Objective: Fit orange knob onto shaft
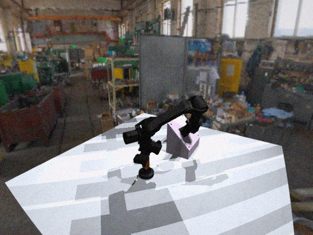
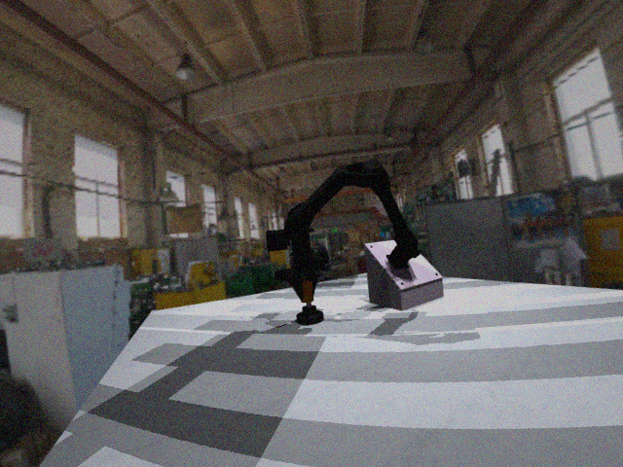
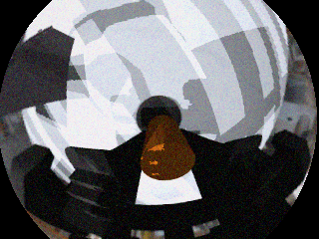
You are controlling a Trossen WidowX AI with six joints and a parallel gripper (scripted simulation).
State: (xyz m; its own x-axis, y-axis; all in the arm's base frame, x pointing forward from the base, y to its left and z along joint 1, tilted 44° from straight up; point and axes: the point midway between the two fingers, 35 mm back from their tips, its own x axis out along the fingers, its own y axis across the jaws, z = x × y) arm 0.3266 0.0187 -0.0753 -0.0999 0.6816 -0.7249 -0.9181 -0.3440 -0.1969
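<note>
Now: gripper tip 3 cm below the orange knob. The rest, counted from my gripper tip: round black pedestal (4 cm below).
</note>
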